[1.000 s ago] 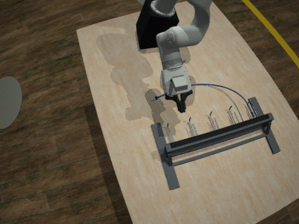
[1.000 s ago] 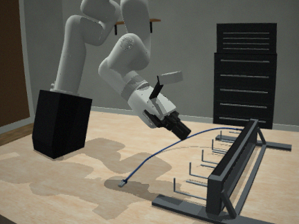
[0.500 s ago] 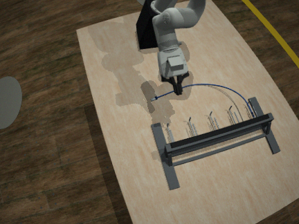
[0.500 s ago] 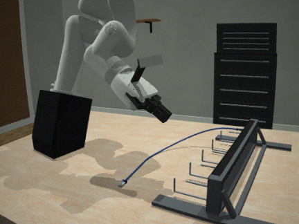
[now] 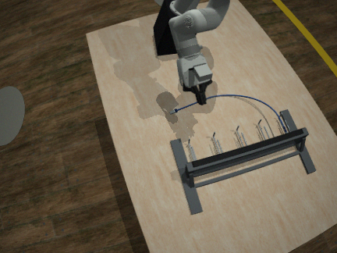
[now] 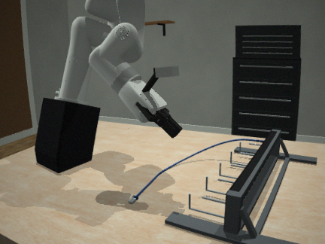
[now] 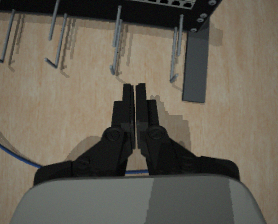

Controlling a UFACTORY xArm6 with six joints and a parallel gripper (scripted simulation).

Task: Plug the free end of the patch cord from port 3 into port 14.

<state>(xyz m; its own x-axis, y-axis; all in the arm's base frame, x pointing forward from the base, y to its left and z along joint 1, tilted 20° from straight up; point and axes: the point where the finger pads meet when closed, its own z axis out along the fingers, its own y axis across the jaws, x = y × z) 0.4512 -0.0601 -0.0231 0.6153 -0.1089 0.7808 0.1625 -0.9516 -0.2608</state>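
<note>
Right now my hand is 7 cm past the plug, 8 cm to the left of it and 18 cm above it.
</note>
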